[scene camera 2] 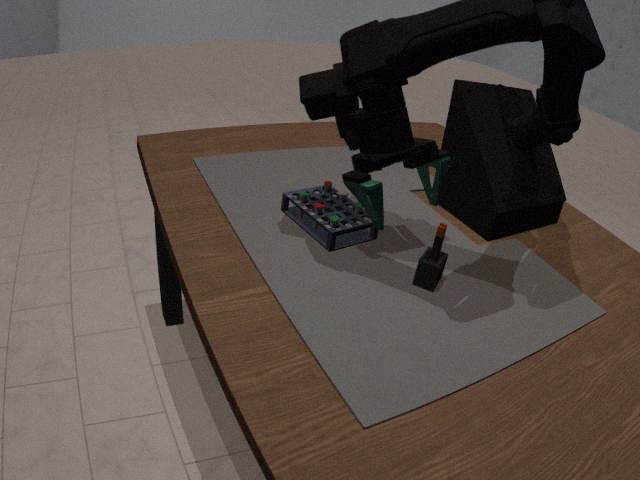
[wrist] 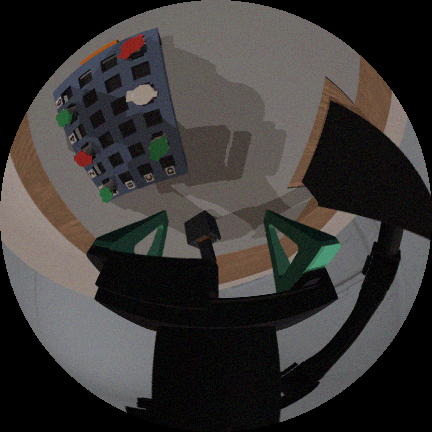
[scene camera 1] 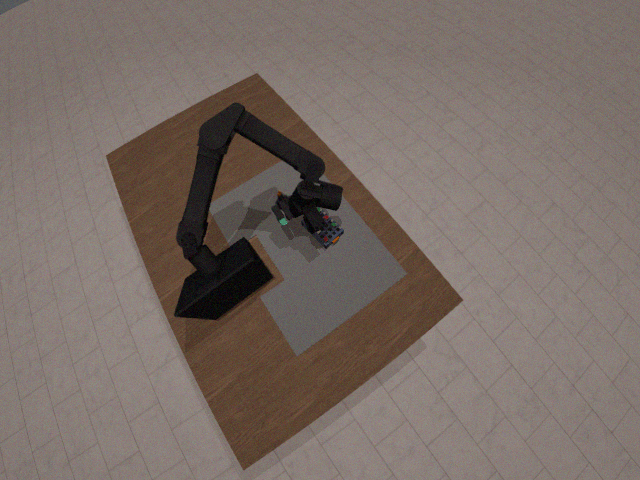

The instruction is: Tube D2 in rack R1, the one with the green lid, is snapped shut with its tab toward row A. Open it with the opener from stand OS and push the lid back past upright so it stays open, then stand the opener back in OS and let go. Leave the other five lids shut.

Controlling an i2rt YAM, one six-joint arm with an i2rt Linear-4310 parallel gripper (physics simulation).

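Seen in the pictures: gripper, fingertip midpoint: [scene camera 2: 408,216] [wrist: 215,215] [scene camera 1: 290,214]; arm's base, link origin: [scene camera 2: 516,136] [wrist: 394,207] [scene camera 1: 213,271].
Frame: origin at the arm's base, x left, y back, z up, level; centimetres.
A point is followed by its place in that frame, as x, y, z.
Rack R1 [scene camera 1: 336,232] {-4.0, -39.0, -12.3} [scene camera 2: 330,241] {7.8, -38.9, -13.6} [wrist: 169,107] {0.4, -32.0, -12.2} is blue and stands upright on the mat. The green lid of tube D2 [scene camera 2: 358,206] {3.6, -33.1, -10.9} [wrist: 159,148] {3.0, -32.6, -11.0} looks shut in the wrist view. The opener [scene camera 1: 279,194] {16.5, -28.4, -6.9} [scene camera 2: 437,244] {17.7, -29.1, -9.0} [wrist: 207,250] {16.5, -28.5, -9.5}, dark with an orange top, stands in the dark block stand OS [scene camera 2: 430,271] {18.7, -29.8, -12.3} [wrist: 202,225] {15.3, -28.6, -12.8}, leaning slightly. My gripper [scene camera 2: 407,215] {9.3, -28.3, -9.8} [wrist: 215,215] {9.3, -28.3, -9.8} has green fingers spread wide, with nothing between them. It is above the mat, between rack and arm base in scene camera 2, with one finger close beside the rack. Its body hides part of the opener in the wrist view.
Other lids in the rack are green [wrist: 106,194] {6.1, -37.8, -11.0}, red [wrist: 83,159] {2.4, -38.6, -11.0}, green [wrist: 64,118], white [wrist: 142,95] {-0.8, -33.5, -11.0} and red [wrist: 132,46]; they look shut. The black arm base [scene camera 1: 224,284] {-7.2, -3.0, 5.7} [scene camera 2: 496,175] {5.8, -9.1, -5.2} [wrist: 365,165] {-0.6, -12.2, -7.0} stands beside the grey mat [scene camera 1: 330,294] {-20.7, -26.5, -15.2} [scene camera 2: 361,361] {28.2, -43.6, -15.2} on the wooden table [scene camera 1: 248,392] {-34.0, 10.7, -15.4} [scene camera 2: 217,268] {8.4, -54.3, -15.5}.
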